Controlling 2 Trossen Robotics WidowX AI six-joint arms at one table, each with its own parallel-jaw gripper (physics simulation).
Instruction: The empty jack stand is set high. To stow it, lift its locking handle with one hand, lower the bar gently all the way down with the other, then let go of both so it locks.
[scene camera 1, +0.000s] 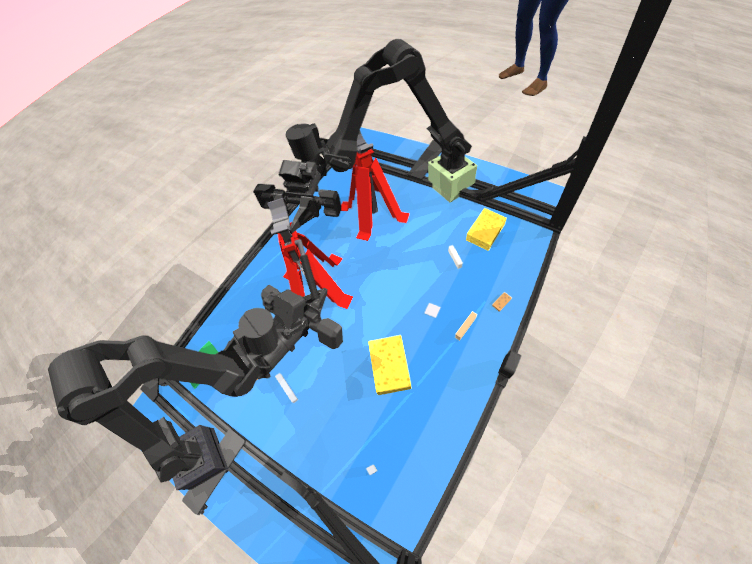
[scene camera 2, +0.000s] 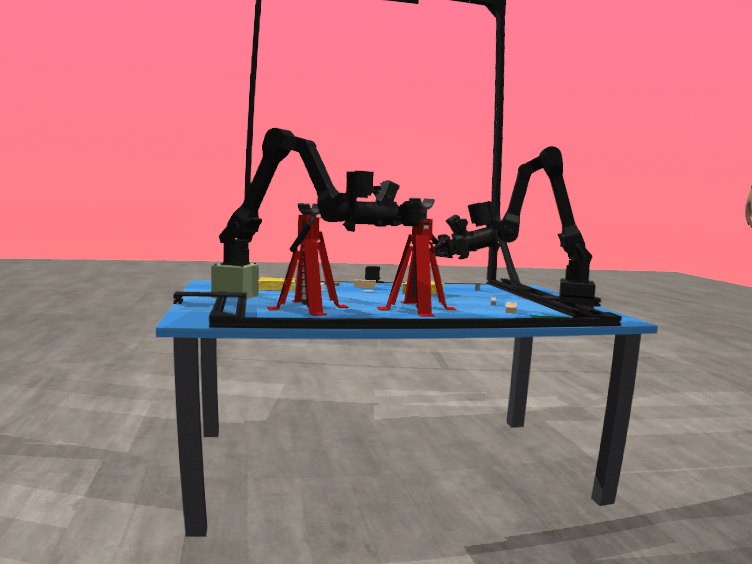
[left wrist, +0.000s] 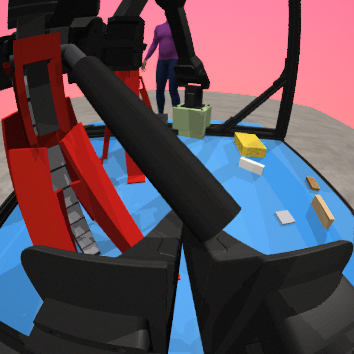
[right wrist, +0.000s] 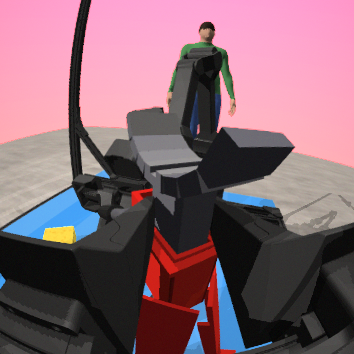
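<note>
The red jack stand (scene camera 1: 328, 284) (scene camera 2: 423, 273) (left wrist: 32, 192) (right wrist: 167, 325) stands upright; its dark bar (right wrist: 182, 220) carries an empty grey saddle (scene camera 1: 279, 213) (scene camera 2: 428, 203) (right wrist: 165, 152), with a short stretch of bar showing above the red top. My right gripper (scene camera 1: 290, 225) (scene camera 2: 416, 210) (right wrist: 180, 203) is shut on the bar, just under the saddle. The black locking handle (scene camera 1: 308, 270) (left wrist: 150, 145) slopes down and outward from the stand's top. My left gripper (scene camera 1: 318, 296) (scene camera 2: 442, 246) (left wrist: 181, 213) is shut with nothing between its fingers; its tips are at the handle's lower end, apparently beneath it. Exact contact is unclear.
A second red jack stand (scene camera 1: 363, 197) (scene camera 2: 312, 267) (left wrist: 134, 155) stands close by, beneath my right arm. Yellow sponges (scene camera 1: 389, 367) (scene camera 1: 485, 227), a wooden block (scene camera 1: 466, 325) and small white pieces (scene camera 1: 285, 387) (scene camera 1: 431, 310) lie on the blue table. Black rails border it.
</note>
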